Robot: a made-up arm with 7 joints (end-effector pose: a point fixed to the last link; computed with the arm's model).
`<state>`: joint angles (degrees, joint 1 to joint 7).
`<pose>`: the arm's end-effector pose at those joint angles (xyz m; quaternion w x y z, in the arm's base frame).
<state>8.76 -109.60 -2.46 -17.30 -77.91 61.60 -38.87</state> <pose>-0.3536 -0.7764 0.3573 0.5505 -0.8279 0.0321 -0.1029</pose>
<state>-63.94 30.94 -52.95 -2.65 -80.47 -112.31 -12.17</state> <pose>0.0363 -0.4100 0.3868 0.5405 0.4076 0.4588 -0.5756</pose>
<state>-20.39 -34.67 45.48 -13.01 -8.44 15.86 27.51</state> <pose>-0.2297 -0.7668 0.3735 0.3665 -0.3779 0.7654 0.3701</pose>
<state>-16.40 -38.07 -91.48 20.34 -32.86 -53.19 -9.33</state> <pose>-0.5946 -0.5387 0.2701 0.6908 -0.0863 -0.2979 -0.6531</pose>
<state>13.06 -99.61 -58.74 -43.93 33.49 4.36 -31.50</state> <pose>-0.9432 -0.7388 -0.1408 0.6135 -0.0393 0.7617 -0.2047</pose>
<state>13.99 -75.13 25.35 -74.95 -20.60 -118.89 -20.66</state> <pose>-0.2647 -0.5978 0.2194 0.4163 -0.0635 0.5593 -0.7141</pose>
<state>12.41 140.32 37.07 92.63 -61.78 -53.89 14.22</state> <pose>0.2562 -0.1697 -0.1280 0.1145 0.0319 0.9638 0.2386</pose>
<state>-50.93 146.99 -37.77 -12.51 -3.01 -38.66 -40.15</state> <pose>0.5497 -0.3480 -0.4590 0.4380 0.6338 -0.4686 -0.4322</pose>
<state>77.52 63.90 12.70 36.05 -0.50 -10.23 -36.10</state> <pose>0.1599 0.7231 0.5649 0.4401 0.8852 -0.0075 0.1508</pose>
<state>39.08 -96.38 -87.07 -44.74 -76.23 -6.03 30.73</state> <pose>-0.1592 -0.8511 0.3198 0.6968 0.2083 -0.6850 0.0431</pose>
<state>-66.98 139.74 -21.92 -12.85 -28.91 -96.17 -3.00</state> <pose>0.0433 -0.4916 -0.2950 0.0376 -0.3976 0.8870 0.2318</pose>
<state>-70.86 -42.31 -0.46 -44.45 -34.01 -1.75 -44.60</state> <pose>-0.6915 -0.4679 0.6948 0.1640 0.1616 0.9633 0.1380</pose>
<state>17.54 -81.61 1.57 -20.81 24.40 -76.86 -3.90</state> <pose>-0.5804 -0.8963 0.2895 0.6480 -0.2015 0.2225 -0.7000</pose>
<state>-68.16 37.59 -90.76 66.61 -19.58 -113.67 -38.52</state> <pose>-0.3284 -0.5147 0.3228 0.7770 0.0425 0.0269 -0.6274</pose>
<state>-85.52 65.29 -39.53 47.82 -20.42 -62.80 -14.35</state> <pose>-0.3213 -0.8246 0.3343 0.5845 -0.0766 0.7657 -0.2573</pose>
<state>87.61 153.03 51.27 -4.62 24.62 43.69 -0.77</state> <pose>0.6723 -0.3403 -0.1561 0.7662 -0.5760 -0.1798 0.2208</pose>
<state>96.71 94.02 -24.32 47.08 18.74 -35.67 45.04</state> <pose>0.0484 0.7679 0.1065 0.1101 0.8261 0.3048 -0.4609</pose>
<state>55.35 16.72 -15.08 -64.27 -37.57 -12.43 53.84</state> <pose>0.4302 -0.3132 0.5297 0.5277 -0.7173 0.4508 0.0611</pose>
